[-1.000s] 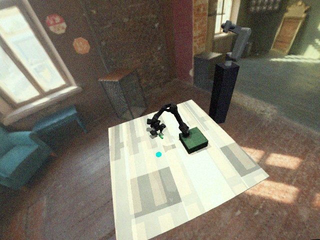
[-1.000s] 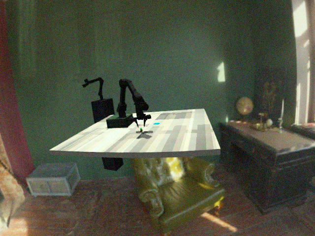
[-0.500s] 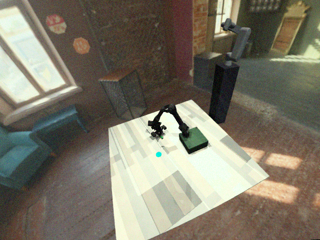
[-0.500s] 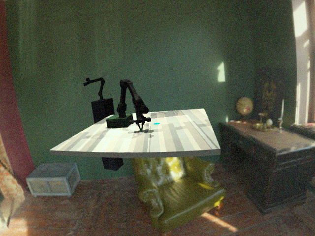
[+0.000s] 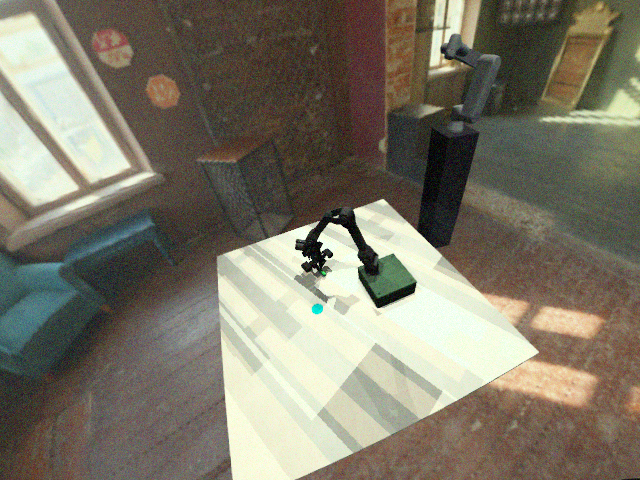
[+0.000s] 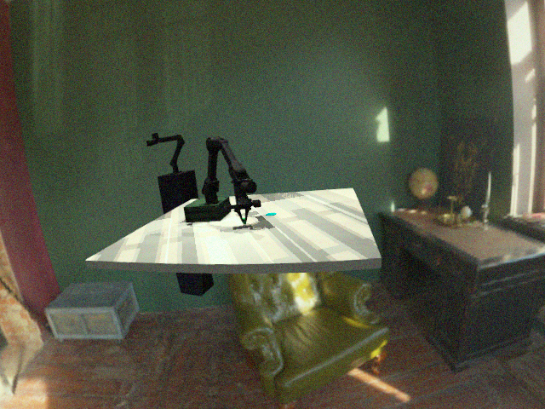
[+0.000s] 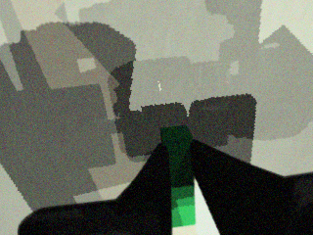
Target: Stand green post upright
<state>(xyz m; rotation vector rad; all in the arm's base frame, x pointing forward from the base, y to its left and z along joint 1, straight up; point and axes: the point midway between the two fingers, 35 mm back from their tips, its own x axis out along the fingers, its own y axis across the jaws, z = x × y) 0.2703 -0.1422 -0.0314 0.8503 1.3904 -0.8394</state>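
My gripper tip is now 24 cm to the right of the cyan circle, 5 cm short of it and 3 cm above it. Round my gripper tip: green post (2 cm to the left, 1 cm behind).
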